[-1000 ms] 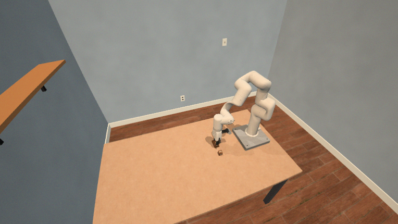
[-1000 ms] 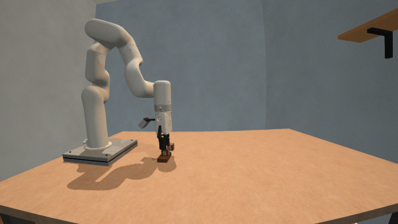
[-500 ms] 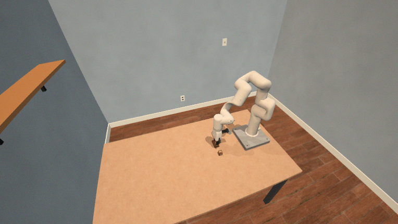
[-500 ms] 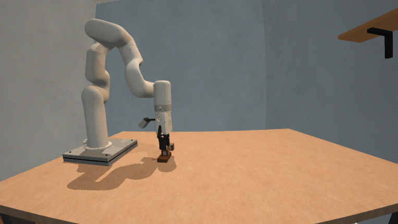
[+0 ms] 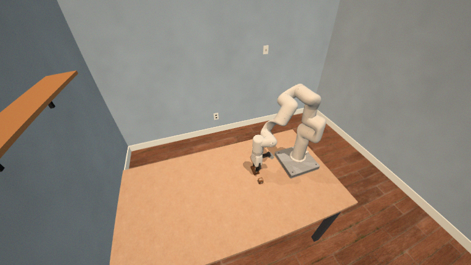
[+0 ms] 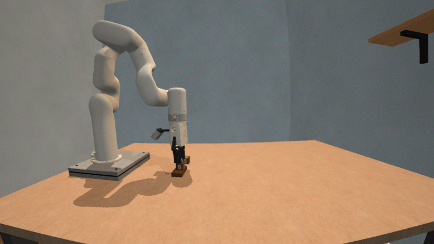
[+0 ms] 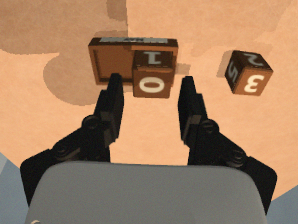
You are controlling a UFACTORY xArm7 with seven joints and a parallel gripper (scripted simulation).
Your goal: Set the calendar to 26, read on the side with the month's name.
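Now: the brown cube 40 mm below my hand. The rest, counted from my hand: brown tray: 20 mm to the right, 60 mm below.
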